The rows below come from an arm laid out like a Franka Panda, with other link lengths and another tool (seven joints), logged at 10 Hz.
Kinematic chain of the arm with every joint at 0, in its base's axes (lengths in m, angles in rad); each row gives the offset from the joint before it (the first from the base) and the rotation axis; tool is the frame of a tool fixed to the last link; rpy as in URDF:
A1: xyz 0 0 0.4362 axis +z
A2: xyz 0 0 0 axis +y
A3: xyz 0 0 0.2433 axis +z
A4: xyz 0.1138 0 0 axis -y
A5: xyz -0.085 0 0.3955 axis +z
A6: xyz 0 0 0 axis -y
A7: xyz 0.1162 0 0 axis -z
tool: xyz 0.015 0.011 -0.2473 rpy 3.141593 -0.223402 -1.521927
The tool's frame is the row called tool.
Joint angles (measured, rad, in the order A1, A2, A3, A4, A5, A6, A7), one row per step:
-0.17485 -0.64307 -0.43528 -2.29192 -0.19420 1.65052 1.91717
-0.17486 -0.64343 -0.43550 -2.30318 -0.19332 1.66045 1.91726
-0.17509 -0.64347 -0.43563 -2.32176 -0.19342 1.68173 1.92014
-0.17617 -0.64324 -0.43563 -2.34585 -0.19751 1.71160 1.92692
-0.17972 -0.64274 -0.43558 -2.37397 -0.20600 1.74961 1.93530
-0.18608 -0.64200 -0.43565 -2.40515 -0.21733 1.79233 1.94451
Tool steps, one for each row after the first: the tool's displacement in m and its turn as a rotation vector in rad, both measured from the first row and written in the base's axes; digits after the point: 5 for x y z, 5 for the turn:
0.00087 0.00131 -0.00438 0.00155 -0.00006 0.00183
0.00307 0.00259 -0.01128 0.00038 -0.00295 0.00197
0.00558 0.00307 -0.02004 -0.00562 -0.00641 -0.00099
0.00793 0.00188 -0.02998 -0.01713 -0.01145 -0.00634
0.00948 -0.00049 -0.04097 -0.03139 -0.01681 -0.01371

